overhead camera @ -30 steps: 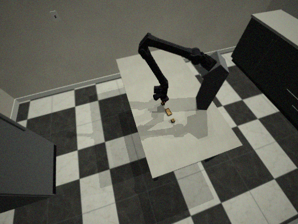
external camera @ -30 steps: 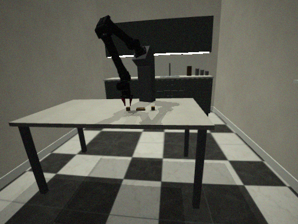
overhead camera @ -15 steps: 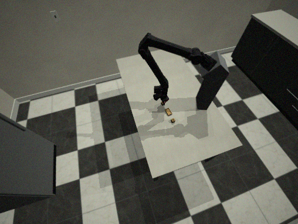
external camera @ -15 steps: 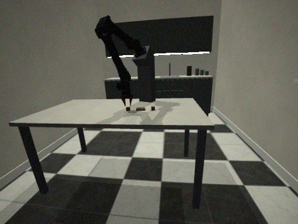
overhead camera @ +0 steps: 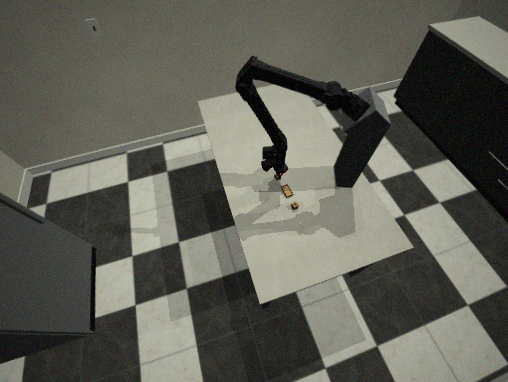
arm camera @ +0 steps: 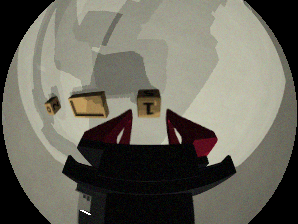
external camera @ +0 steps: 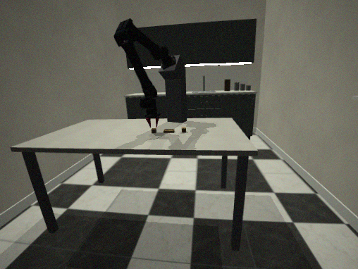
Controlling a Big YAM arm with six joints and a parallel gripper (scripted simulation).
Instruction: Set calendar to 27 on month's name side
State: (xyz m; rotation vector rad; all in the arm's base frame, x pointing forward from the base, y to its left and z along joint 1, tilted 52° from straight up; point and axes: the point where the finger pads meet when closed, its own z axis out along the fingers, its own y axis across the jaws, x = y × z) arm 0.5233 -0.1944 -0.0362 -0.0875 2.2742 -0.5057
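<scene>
My hand is 11 cm to the right of the wooden tray, 4 cm above it and 1 cm short of it.
</scene>
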